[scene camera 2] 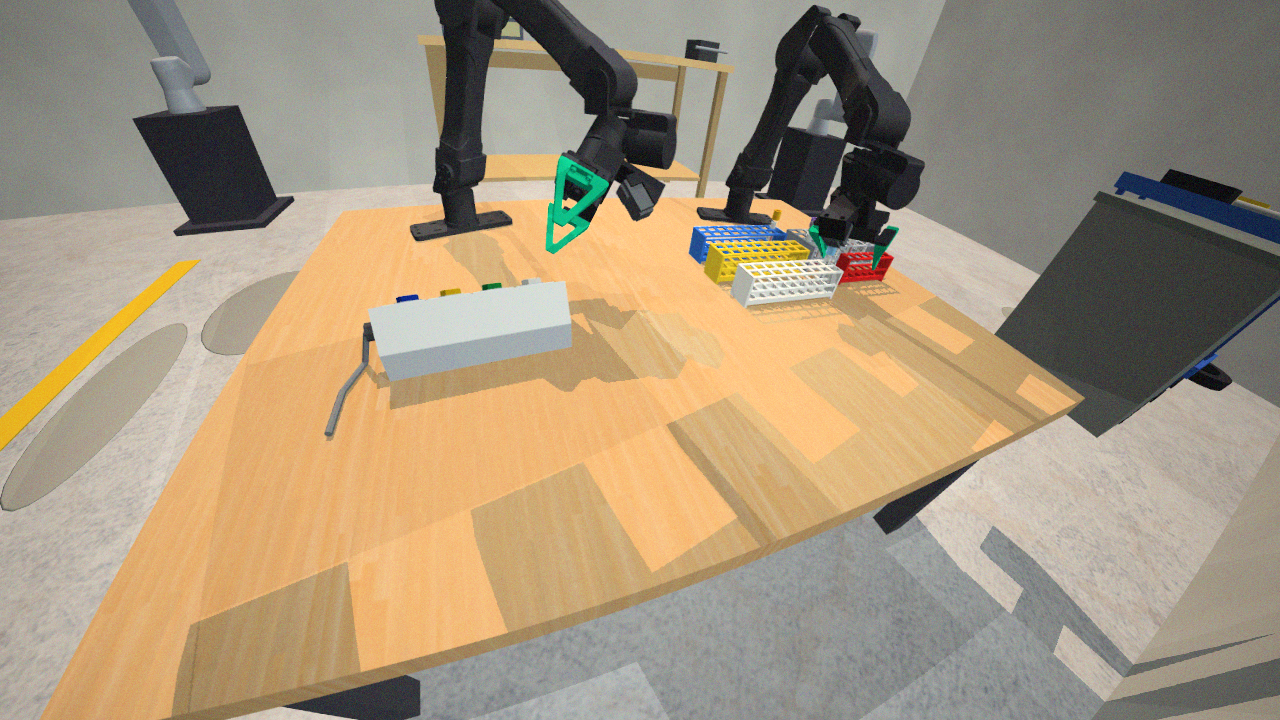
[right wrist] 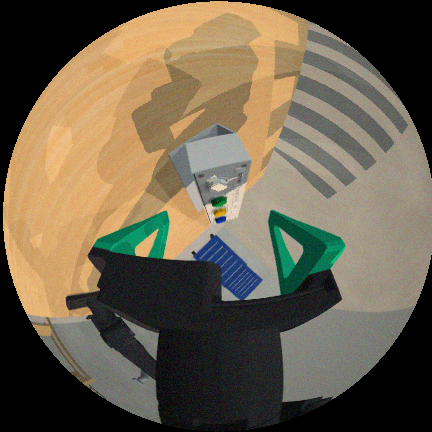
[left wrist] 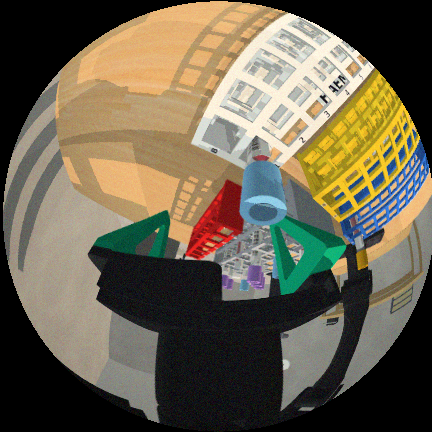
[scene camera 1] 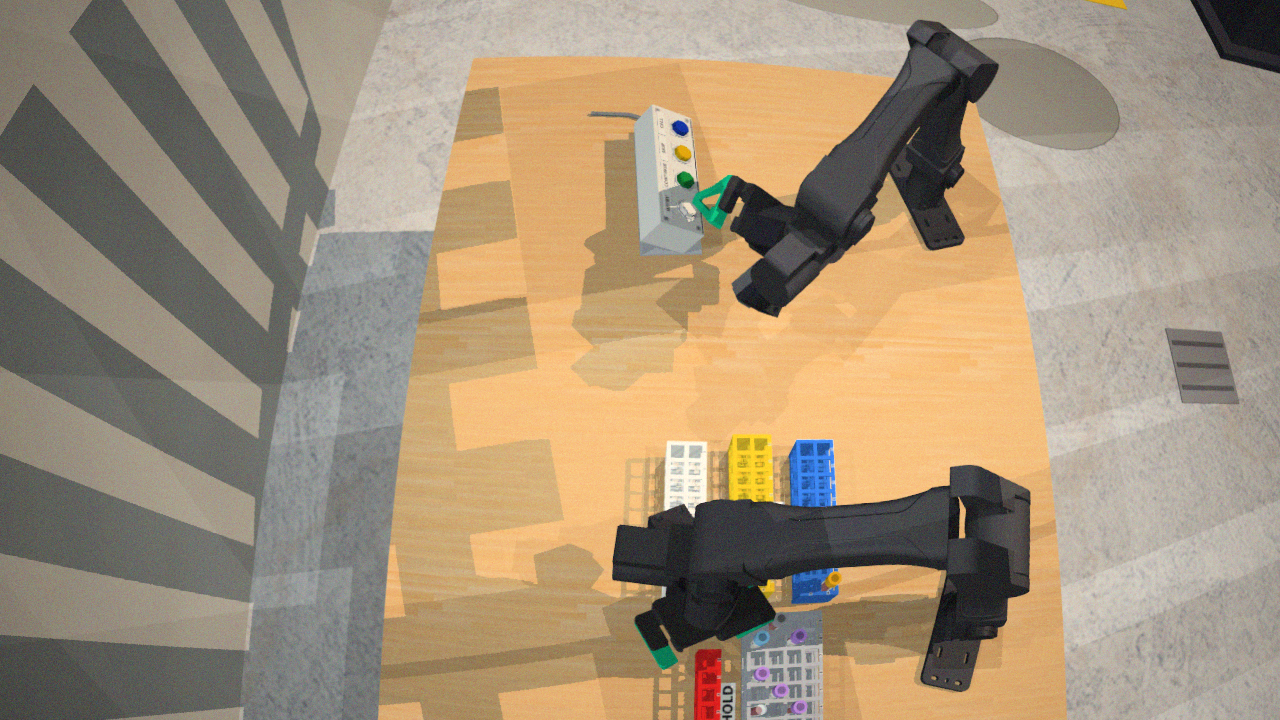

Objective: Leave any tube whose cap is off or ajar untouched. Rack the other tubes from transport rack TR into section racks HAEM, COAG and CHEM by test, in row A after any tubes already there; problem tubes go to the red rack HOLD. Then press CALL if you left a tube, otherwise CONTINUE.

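Frame: origin at the left arm's base, x ahead, y left, z up, level; metres.
Seen in the pictures: left gripper, fingertip midpoint: [scene camera 2: 848,262] [left wrist: 219,215] [scene camera 1: 699,649]; right gripper, fingertip midpoint: [scene camera 2: 553,239] [right wrist: 218,215] [scene camera 1: 719,214]; left arm's base at its link origin: [scene camera 2: 735,218] [left wrist: 354,245] [scene camera 1: 960,616]; right arm's base at its link origin: [scene camera 2: 462,226] [right wrist: 92,296] [scene camera 1: 921,196].
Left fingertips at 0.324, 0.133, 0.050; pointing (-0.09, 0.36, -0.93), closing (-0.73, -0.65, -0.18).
Offsets run from my left fingertips to a thing's middle, as dx, dy, dz. "*": to the spot under its first point.
My left gripper [scene camera 1: 711,644] [scene camera 2: 850,259] [left wrist: 219,215] is open over the rack ends. A light-blue-capped tube @[+0.030, -0.067, +0.001] [left wrist: 262,187] appears to stand in the near end of white HAEM [left wrist: 202,137] [scene camera 1: 686,445], close to one fingertip, not gripped. Yellow rack @[* +0.019, -0.267, +0.007] [scene camera 1: 750,439] and blue rack @[* -0.057, -0.286, +0.002] [scene camera 1: 812,444] stand beside it; a yellow-capped tube @[-0.123, -0.118, +0.001] [scene camera 1: 834,579] [left wrist: 362,259] is at the blue rack's end. Transport rack TR @[* -0.120, -0.077, -0.028] [scene camera 1: 810,619] holds several purple-capped tubes and a blue-capped tube @[-0.062, -0.028, +0.001] [scene camera 1: 760,637]. Red HOLD [scene camera 1: 707,660] [left wrist: 230,200] is beside TR. My right gripper [right wrist: 218,215] is open by the button box @[+0.235, -0.624, -0.008] [scene camera 1: 666,223] [right wrist: 220,150].
The button box carries a blue button @[+0.240, -0.702, +0.014] [scene camera 1: 680,128], a yellow button @[+0.223, -0.655, +0.014] [scene camera 1: 682,153], a green button @[+0.205, -0.608, +0.014] [scene camera 1: 685,179] and a white button @[+0.188, -0.561, +0.014] [scene camera 1: 687,209]. A cable @[* +0.341, -0.751, -0.046] [scene camera 2: 344,394] leaves its far end. The left arm [scene camera 1: 850,537] covers parts of the three section racks in scene camera 1.
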